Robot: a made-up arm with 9 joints. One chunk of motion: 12 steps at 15 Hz.
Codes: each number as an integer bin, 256 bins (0 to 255) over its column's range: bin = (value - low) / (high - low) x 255, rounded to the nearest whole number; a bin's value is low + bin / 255 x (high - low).
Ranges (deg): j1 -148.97..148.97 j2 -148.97..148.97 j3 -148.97..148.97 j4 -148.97..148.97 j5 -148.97..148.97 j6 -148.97..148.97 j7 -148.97..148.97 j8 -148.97..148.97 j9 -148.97..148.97
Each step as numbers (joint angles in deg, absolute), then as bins.
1 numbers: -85.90 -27.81 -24.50 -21.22 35.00 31.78 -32.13 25.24 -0.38
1 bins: 54 104 107 109 157 155 100 149 127
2 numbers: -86.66 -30.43 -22.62 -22.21 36.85 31.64 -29.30 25.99 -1.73
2 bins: 53 101 108 108 159 155 102 150 126
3 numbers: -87.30 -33.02 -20.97 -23.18 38.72 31.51 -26.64 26.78 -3.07
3 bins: 53 99 110 108 161 154 105 150 125
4 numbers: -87.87 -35.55 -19.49 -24.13 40.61 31.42 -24.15 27.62 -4.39
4 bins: 52 97 111 107 162 154 107 151 124
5 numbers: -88.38 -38.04 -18.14 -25.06 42.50 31.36 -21.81 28.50 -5.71
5 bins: 52 95 112 106 164 154 109 152 123
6 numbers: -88.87 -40.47 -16.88 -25.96 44.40 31.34 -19.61 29.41 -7.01
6 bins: 51 93 113 105 166 154 111 153 122
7 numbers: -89.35 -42.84 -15.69 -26.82 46.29 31.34 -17.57 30.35 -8.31
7 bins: 51 91 114 105 167 154 112 153 120
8 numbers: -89.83 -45.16 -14.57 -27.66 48.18 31.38 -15.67 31.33 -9.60
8 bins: 51 89 115 104 169 154 114 154 119
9 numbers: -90.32 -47.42 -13.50 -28.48 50.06 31.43 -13.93 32.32 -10.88
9 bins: 50 87 116 103 170 154 116 155 118
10 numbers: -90.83 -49.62 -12.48 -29.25 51.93 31.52 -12.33 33.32 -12.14
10 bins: 50 85 117 102 172 154 117 156 117
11 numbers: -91.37 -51.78 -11.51 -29.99 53.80 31.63 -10.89 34.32 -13.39
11 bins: 49 83 118 102 174 155 118 157 116
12 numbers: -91.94 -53.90 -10.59 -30.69 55.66 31.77 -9.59 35.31 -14.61
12 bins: 49 81 118 101 175 155 119 158 115
